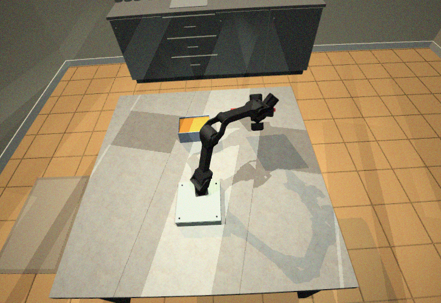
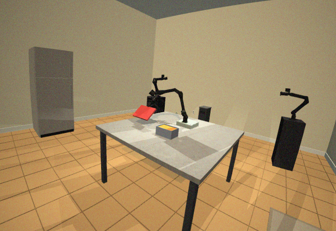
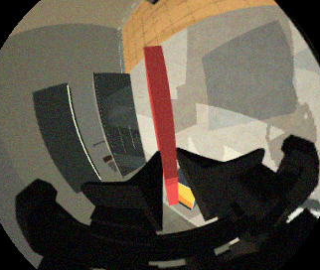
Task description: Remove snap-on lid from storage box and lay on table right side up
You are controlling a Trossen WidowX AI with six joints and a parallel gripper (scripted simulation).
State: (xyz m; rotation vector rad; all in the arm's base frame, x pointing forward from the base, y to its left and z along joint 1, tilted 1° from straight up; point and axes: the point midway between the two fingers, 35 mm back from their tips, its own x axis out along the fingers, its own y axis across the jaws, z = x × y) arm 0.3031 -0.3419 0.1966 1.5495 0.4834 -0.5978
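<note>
Right now my gripper tip is 70 mm short of the red lid, 10 mm to the left of it and 50 mm above it. Also, from my gripper tip: grey storage box (100 mm ahead, 340 mm to the left, 180 mm below).
</note>
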